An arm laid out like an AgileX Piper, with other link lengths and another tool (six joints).
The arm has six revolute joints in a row. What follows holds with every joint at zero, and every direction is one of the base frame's.
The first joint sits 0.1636 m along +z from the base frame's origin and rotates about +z.
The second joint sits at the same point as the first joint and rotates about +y.
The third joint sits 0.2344 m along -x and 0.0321 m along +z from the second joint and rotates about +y.
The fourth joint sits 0.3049 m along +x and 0.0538 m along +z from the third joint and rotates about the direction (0.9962, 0, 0.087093).
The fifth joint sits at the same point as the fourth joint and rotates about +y.
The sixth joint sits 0.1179 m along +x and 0.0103 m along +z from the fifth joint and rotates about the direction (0.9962, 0, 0.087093).
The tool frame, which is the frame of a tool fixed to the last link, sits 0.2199 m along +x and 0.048 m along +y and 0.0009 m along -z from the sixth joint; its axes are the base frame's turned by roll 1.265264, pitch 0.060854 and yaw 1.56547 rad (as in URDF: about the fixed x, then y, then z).
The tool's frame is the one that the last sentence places.
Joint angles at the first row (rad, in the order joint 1, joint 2, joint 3, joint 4, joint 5, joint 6):
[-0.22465 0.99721 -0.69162 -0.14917 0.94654 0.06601]
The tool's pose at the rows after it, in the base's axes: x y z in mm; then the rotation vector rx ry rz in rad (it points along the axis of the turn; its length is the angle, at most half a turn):
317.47 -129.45 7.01 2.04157 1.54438 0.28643
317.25 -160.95 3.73 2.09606 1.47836 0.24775
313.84 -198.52 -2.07 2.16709 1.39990 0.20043
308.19 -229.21 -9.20 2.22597 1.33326 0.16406
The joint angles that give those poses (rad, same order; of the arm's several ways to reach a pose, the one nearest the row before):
[-0.40524 1.14745 -0.78085 -0.15005 0.91241 0.01903]
[-0.48569 1.22700 -0.83861 -0.15185 0.90130 0.00870]
[-0.57835 1.33221 -0.91910 -0.15306 0.89751 0.00001]
[-0.65324 1.42016 -0.98515 -0.15306 0.89416 -0.00564]

